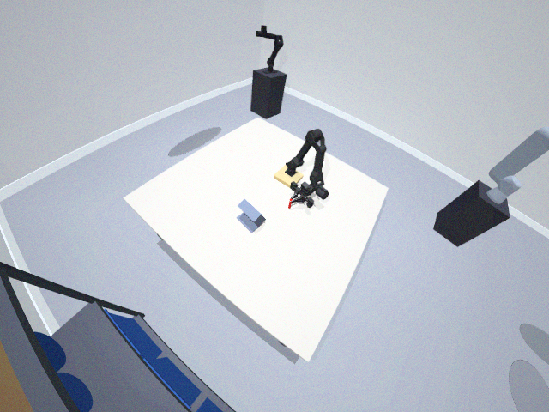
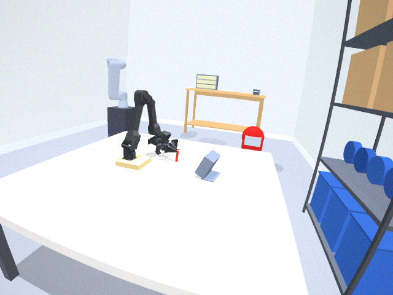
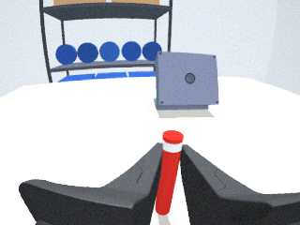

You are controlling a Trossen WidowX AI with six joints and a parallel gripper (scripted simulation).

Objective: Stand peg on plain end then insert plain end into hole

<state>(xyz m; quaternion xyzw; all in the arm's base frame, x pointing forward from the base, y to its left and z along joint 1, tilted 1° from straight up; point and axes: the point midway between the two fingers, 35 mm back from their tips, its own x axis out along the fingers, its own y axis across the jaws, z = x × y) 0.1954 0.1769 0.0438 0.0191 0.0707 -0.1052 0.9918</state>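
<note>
Right now my gripper tip is 1 cm above the red peg. Also, from my gripper tip: sloped panel (22 cm ahead, 9 cm to the right).
</note>
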